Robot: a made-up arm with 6 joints. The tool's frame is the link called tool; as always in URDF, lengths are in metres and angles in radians. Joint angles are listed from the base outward. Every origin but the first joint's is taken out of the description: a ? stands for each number. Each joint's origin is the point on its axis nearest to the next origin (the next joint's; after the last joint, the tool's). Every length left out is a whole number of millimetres.
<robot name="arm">
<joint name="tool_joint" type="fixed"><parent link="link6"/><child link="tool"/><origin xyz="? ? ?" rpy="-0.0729 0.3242 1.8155"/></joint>
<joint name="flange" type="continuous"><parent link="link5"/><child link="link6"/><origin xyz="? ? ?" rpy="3.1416 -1.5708 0.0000"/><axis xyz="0 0 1"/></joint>
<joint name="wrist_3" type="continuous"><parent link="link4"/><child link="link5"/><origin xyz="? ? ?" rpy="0.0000 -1.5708 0.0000"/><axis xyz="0 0 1"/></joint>
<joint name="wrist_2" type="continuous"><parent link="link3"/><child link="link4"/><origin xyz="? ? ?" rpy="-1.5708 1.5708 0.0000"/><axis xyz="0 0 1"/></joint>
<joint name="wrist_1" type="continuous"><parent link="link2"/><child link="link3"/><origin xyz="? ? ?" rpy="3.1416 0.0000 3.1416"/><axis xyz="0 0 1"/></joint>
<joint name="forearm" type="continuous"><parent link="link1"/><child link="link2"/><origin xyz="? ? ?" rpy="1.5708 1.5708 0.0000"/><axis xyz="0 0 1"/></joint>
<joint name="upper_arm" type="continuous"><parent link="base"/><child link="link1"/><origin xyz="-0.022 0.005 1.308" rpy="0.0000 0.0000 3.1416"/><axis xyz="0 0 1"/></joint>
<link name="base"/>
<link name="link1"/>
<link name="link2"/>
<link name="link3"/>
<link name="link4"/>
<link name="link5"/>
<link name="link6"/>
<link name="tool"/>
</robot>
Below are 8 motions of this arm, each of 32 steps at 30 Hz.
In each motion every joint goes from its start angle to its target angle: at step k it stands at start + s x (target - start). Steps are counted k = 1, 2, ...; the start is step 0. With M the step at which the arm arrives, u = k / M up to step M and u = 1 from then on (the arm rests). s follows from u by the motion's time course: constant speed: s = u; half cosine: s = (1 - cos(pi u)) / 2; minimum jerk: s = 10 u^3 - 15 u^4 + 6 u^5.
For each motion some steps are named. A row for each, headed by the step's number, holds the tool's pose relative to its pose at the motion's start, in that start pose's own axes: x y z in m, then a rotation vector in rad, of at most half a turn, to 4 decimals.
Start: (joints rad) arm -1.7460 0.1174 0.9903 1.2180 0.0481 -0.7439
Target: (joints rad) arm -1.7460 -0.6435 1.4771 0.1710 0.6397 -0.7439
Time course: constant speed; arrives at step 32
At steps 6, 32:
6: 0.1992 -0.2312 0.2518 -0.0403 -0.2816 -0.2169
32: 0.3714 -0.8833 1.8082 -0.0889 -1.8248 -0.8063

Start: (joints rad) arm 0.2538 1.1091 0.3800 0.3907 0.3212 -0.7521
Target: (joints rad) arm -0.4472 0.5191 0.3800 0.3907 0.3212 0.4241
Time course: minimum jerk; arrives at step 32
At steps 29, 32:
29: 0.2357 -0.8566 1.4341 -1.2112 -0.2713 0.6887
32: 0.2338 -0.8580 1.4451 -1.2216 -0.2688 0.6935

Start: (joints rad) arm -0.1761 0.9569 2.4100 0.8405 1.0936 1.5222
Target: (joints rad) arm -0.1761 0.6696 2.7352 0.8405 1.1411 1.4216
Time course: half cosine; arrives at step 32
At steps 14, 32:
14: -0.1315 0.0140 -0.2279 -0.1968 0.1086 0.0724
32: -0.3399 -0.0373 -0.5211 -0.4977 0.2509 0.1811

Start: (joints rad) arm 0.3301 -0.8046 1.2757 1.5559 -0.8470 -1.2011
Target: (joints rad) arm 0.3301 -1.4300 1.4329 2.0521 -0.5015 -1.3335
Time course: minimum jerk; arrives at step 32
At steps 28, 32:
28: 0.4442 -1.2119 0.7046 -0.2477 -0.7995 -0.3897
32: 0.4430 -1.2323 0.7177 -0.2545 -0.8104 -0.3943

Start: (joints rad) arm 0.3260 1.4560 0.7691 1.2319 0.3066 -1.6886
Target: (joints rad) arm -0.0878 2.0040 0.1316 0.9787 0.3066 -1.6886
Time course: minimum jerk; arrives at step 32
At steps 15, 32:
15: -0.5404 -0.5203 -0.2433 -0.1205 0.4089 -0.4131
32: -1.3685 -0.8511 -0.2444 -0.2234 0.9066 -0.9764

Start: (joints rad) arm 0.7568 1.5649 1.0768 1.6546 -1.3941 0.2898
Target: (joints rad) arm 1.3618 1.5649 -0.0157 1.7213 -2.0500 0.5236
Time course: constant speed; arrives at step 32
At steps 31, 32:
31: -0.2828 0.4662 1.1061 -0.8233 0.4703 0.9235
32: -0.3022 0.4873 1.1291 -0.8554 0.5004 0.9403

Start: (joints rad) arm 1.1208 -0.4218 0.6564 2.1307 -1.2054 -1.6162
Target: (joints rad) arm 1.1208 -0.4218 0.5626 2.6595 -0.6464 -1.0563
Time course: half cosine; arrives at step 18
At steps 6, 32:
6: 0.0140 0.0347 0.0201 0.0443 -0.1660 0.2277
32: -0.0014 0.1399 0.1037 0.0682 -0.7188 0.9322

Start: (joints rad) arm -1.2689 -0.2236 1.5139 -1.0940 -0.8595 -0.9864
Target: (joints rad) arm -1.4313 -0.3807 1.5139 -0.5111 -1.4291 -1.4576
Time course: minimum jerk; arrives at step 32
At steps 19, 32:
19: -0.1504 0.0630 0.0286 -0.4749 -0.0878 -0.1408
32: -0.2271 0.0911 0.0556 -0.6815 -0.2361 -0.2549

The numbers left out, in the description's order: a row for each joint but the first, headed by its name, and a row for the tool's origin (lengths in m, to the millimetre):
tool: 0.012 0.025 0.000
flange: -0.187 -0.022 0.000
wrist_3: 0.010 0.013 0.000
wrist_2: 0.139 -0.530 0.000
wrist_1: -1.499 0.010 0.000
forearm: -0.114 -0.018 0.000

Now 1 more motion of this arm.
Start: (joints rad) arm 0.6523 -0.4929 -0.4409 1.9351 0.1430 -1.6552
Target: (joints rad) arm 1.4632 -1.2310 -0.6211 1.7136 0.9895 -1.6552
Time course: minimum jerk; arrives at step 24
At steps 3, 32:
3: -0.0054 0.0053 0.0172 0.0198 -0.0172 0.0030
32: -0.9347 -0.1544 0.6096 1.1902 -1.1562 0.2968

